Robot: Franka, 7 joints.
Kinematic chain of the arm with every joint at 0, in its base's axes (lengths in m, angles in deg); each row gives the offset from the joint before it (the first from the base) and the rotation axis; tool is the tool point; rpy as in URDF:
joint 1: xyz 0 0 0.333 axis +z
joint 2: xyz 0 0 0 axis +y
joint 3: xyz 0 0 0.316 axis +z
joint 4: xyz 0.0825 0 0 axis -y
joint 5: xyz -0.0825 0 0.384 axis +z
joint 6: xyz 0 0 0 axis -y
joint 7: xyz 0.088 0 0 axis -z
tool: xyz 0 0 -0.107 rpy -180 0 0
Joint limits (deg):
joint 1: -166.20..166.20
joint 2: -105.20..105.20
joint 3: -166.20..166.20
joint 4: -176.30..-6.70
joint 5: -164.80..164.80
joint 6: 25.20..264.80
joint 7: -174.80..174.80
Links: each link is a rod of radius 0.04 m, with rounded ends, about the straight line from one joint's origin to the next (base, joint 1, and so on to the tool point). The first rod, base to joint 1, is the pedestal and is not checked.
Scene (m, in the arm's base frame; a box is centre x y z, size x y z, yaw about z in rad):
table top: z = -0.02
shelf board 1: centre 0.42 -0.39 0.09 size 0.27 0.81 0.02 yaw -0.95
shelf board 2: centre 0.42 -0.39 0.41 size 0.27 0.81 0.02 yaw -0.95
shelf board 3: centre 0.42 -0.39 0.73 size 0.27 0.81 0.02 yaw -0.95
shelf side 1: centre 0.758 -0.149 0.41 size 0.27 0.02 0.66 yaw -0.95
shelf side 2: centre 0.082 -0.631 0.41 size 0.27 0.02 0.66 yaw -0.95
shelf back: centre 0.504 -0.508 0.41 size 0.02 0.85 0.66 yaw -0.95
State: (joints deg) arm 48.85 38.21 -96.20 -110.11 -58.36 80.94 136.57
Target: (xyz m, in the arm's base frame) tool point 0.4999 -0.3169 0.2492
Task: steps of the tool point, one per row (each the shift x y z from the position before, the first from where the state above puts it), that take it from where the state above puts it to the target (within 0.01 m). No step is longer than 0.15 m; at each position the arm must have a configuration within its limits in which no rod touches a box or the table.
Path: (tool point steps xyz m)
1: 0.0870 0.1042 -0.0380
2: 0.0491 0.1376 -0.0160
3: -0.0009 0.1495 0.0083
4: -0.0196 -0.0251 -0.1186
5: -0.0512 -0.0608 -0.0973
6: -0.0824 -0.0747 -0.0595
7: 0.0606 -0.0605 -0.0039
8: 0.0505 -0.0705 0.0008
9: 0.0375 -0.0768 0.0031

